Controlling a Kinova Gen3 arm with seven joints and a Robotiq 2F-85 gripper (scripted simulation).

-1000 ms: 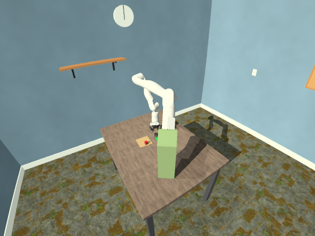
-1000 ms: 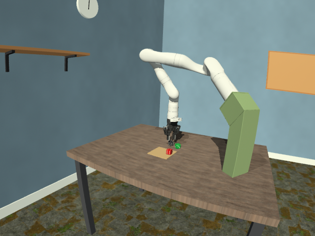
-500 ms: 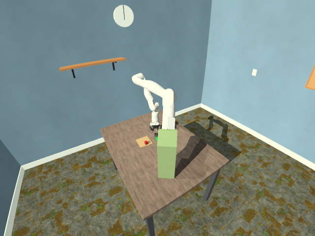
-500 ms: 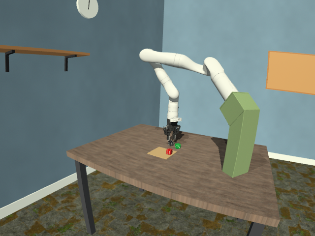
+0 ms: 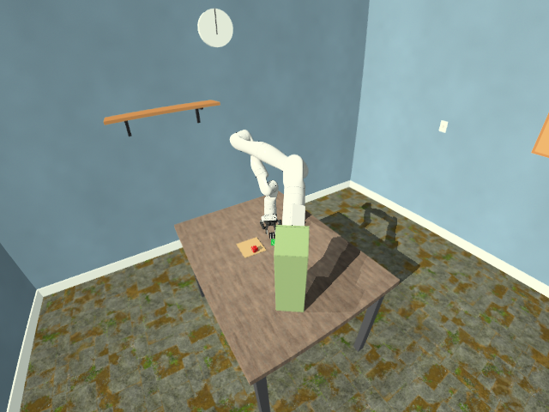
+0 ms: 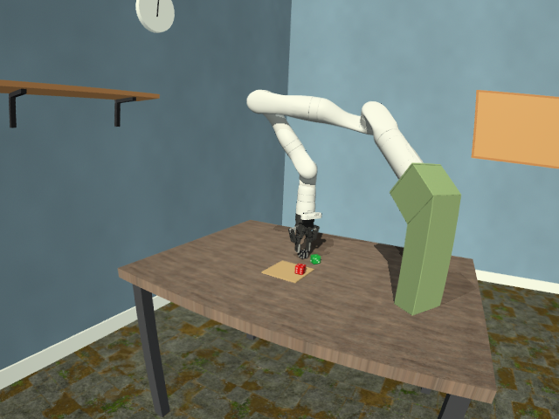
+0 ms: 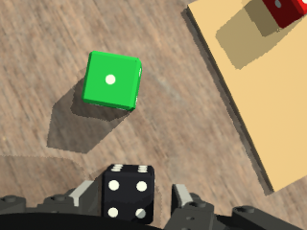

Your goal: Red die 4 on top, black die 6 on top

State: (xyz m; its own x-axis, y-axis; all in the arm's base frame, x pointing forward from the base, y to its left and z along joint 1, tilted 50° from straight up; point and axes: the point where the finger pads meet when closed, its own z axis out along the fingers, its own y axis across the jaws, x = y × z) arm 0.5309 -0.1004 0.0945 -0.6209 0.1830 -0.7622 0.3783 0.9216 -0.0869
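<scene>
Now: hand 30 mm above the black die. From my hand the other things lie so: tan mat (20 mm behind, 160 mm to the left, 40 mm below); then green die (70 mm behind, 20 mm to the left, 30 mm below); then red die (60 mm behind, 150 mm to the left, 20 mm below).
</scene>
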